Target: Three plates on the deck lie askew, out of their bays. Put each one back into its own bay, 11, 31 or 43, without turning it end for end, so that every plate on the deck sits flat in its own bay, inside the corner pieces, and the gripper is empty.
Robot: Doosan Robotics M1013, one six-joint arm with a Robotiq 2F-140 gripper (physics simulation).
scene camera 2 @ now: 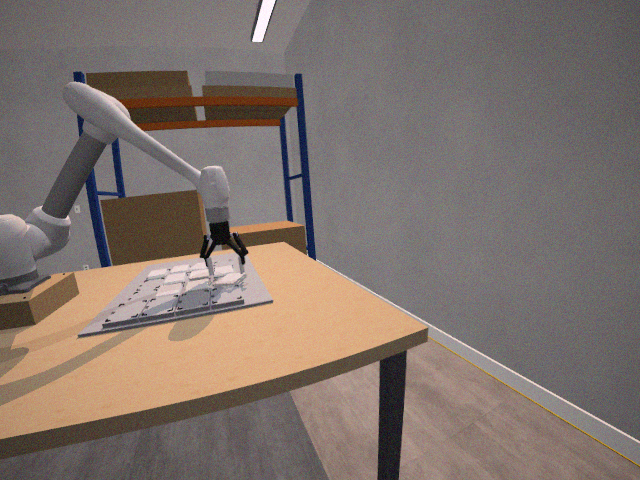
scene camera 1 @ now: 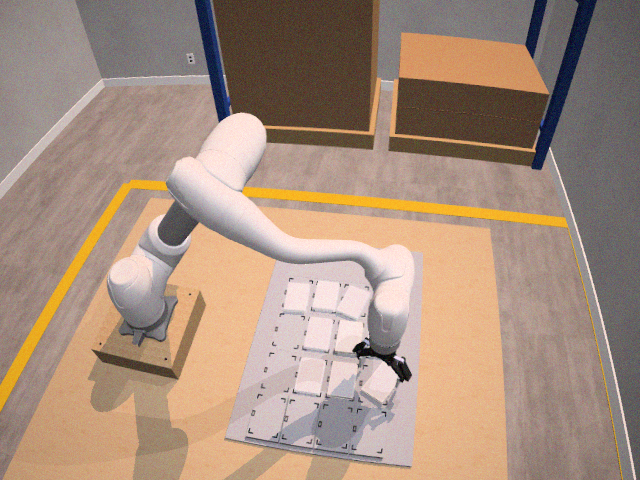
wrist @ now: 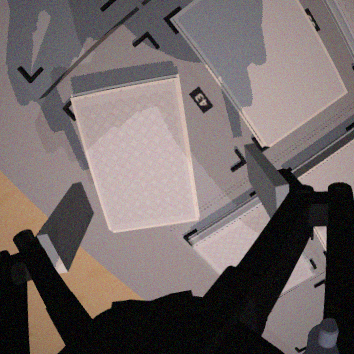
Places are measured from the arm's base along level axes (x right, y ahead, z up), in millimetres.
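Pixels of known places: gripper, between the fingertips: (scene camera 2: 226, 273) (scene camera 1: 380, 373) (wrist: 164, 180); arm's base, origin of its link: (scene camera 2: 16, 287) (scene camera 1: 149, 316).
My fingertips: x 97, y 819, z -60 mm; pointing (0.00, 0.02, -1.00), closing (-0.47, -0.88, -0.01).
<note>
Ahead of a thing's pixels: the offset from my fingertips to its middle. "*": to the spot under its first point. Level surfaces: height alone.
The white plate beside label 43 @(* dx +27, dy +1, dz -15 mm) (scene camera 1: 379, 383) (scene camera 2: 230, 279) (wrist: 135, 160) lies turned across its bay at the deck's right side and looks tilted in scene camera 2. My gripper (scene camera 1: 382, 362) (scene camera 2: 226, 274) (wrist: 164, 180) is open, low over that plate, with a fingertip out past each long side and a gap on both sides in the wrist view. Another askew plate @(dx -291, dy -107, dz -22 mm) (scene camera 1: 354, 302) lies in the back row, third from the left. The back-left plate @(dx -296, dy -316, dz -22 mm) (scene camera 1: 297, 297) looks slightly off its corners, though this is hard to tell. Labels 11 and 31 are unreadable.
The grey deck @(dz -31 mm) (scene camera 1: 242, 418) (scene camera 2: 98, 325) lies on the wooden table @(dz -41 mm) (scene camera 1: 460, 361) (scene camera 2: 320, 330). A neighbouring plate @(dx +21, dy -120, dz -24 mm) (scene camera 1: 343, 379) (wrist: 295, 65) lies close left of the turned plate. Another plate @(dx -143, dy -112, dz -24 mm) (scene camera 1: 349, 336) lies behind, partly covered by the arm. Black corner pieces mark the bays.
</note>
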